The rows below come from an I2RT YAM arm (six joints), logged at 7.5 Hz.
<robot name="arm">
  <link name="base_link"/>
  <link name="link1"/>
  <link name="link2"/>
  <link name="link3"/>
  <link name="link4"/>
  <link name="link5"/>
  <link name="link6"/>
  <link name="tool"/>
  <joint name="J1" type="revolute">
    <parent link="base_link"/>
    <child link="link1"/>
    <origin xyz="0 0 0.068" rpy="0 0 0"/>
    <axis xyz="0 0 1"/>
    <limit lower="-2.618" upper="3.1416"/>
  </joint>
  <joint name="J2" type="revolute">
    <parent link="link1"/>
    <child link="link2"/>
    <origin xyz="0.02 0.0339 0.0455" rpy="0 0 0"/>
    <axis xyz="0 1 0"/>
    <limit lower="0" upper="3.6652"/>
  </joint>
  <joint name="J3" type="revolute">
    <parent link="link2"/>
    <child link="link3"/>
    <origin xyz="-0.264 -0.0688 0" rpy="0 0 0"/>
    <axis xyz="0 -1 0"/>
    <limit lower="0" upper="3.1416"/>
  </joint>
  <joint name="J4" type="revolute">
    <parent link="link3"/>
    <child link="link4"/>
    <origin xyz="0.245 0.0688 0.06" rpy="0 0 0"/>
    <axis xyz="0 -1 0"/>
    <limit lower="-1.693" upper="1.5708"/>
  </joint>
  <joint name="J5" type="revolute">
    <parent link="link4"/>
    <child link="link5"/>
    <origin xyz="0.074 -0.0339 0.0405" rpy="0 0 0"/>
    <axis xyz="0 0 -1"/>
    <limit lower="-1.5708" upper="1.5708"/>
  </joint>
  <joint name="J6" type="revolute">
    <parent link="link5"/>
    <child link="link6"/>
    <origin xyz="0.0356 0 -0.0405" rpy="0 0 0"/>
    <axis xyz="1 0 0"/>
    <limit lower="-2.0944" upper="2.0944"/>
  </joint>
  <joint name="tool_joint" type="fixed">
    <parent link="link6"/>
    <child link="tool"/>
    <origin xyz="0 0 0" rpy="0 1.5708 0"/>
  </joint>
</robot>
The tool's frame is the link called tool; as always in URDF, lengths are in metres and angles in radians.
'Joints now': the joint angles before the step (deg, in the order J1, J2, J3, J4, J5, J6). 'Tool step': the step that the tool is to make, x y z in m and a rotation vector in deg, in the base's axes. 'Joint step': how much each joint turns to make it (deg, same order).
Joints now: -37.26 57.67 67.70 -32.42 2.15 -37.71
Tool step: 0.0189 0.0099 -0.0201 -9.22 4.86 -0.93
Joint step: 6.77 -0.02 -5.85 7.86 10.94 -6.91
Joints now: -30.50 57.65 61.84 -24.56 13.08 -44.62
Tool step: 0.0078 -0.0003 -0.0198 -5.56 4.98 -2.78
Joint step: 1.98 0.49 -4.54 4.97 7.01 -5.40
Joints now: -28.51 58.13 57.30 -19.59 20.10 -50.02
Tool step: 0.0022 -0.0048 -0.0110 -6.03 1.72 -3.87
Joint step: 0.02 0.05 -3.97 7.31 5.65 -4.93
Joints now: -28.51 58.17 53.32 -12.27 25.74 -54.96
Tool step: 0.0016 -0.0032 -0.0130 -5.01 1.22 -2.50
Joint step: 0.00 0.00 -4.46 7.94 3.74 -4.67
